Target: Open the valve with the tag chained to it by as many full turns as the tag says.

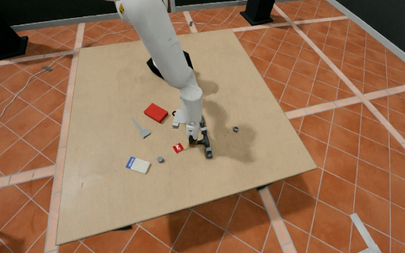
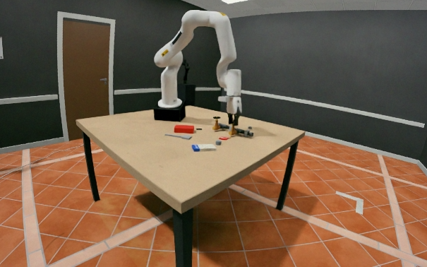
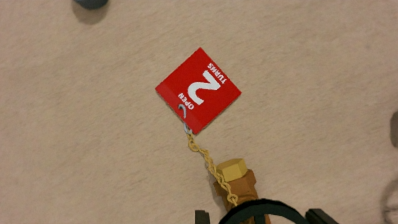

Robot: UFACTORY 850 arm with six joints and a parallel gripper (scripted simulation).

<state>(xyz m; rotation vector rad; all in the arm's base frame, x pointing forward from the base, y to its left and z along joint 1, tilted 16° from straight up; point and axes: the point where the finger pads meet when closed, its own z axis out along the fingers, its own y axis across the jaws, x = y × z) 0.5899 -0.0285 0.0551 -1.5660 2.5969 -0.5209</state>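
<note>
Now: hand 8 cm to the left of the red tag and 9 cm above it. From my hand the other things lie so: blue card (1 cm ahead, 31 cm to the right, 8 cm below); then red block (27 cm behind, 14 cm to the right, 7 cm below); then grey scraper (20 cm behind, 25 cm to the right, 8 cm below).
</note>
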